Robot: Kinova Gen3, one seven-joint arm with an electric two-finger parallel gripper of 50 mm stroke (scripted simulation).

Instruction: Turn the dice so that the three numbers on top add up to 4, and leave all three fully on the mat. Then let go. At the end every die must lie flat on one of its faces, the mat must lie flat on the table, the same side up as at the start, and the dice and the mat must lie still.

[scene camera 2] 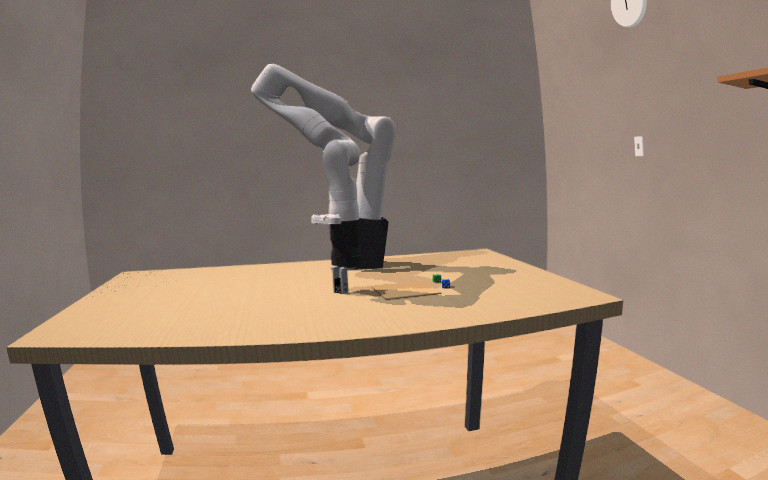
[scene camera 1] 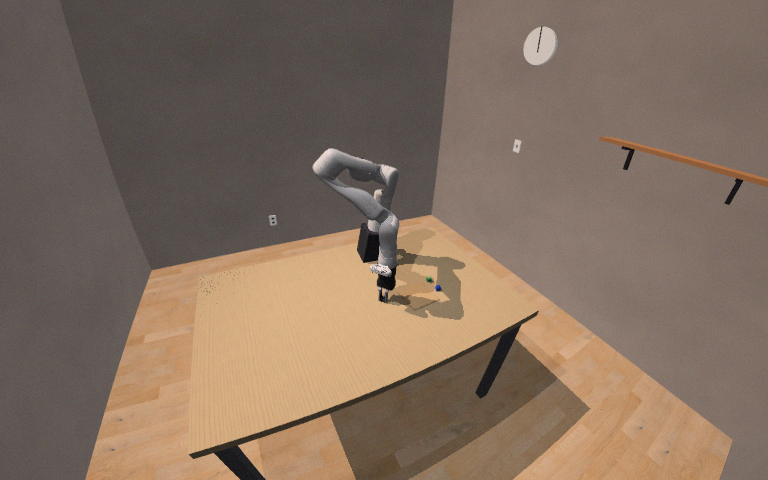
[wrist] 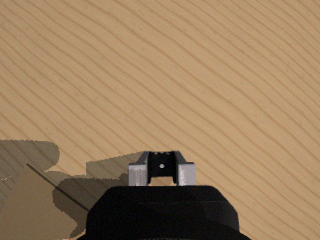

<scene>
In view: the gripper (scene camera 2: 341, 292) and a tan mat (scene camera 2: 415, 289).
The gripper is seen too in the wrist view (wrist: 161, 161).
</scene>
